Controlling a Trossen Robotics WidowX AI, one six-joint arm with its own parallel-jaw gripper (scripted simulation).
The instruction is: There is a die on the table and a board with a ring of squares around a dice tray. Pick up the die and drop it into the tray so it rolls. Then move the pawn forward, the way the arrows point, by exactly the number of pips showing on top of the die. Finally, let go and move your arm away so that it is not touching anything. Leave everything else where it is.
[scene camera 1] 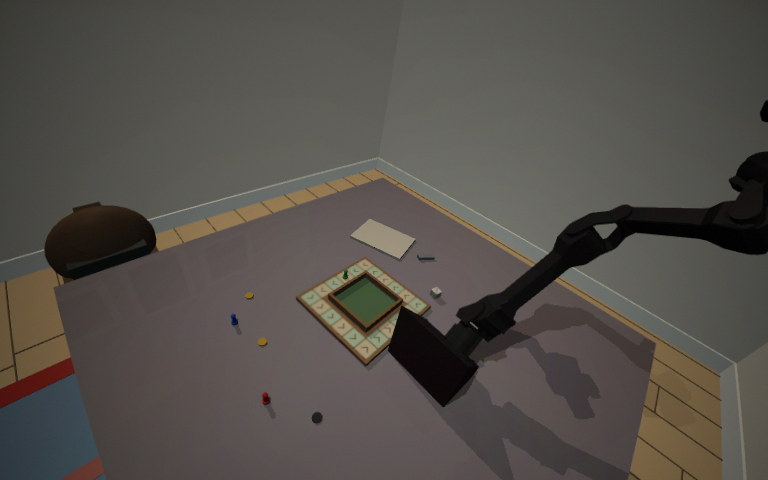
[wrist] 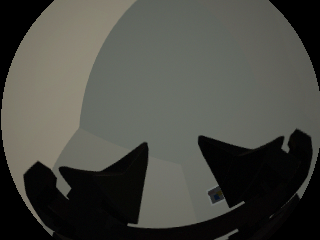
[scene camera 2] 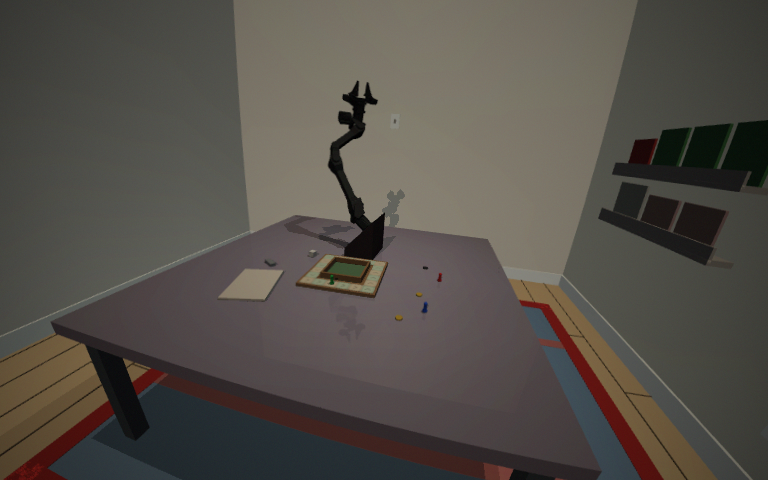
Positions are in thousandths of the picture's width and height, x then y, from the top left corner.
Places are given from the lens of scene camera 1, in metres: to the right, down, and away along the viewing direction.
beige card (scene camera 1: 510, 505): 0.03, 0.01, 1.17
green dice tray (scene camera 1: 475, 624): -0.06, 0.18, 0.92
The marked spots on the green dice tray and the beige card are 0.31 m apart.
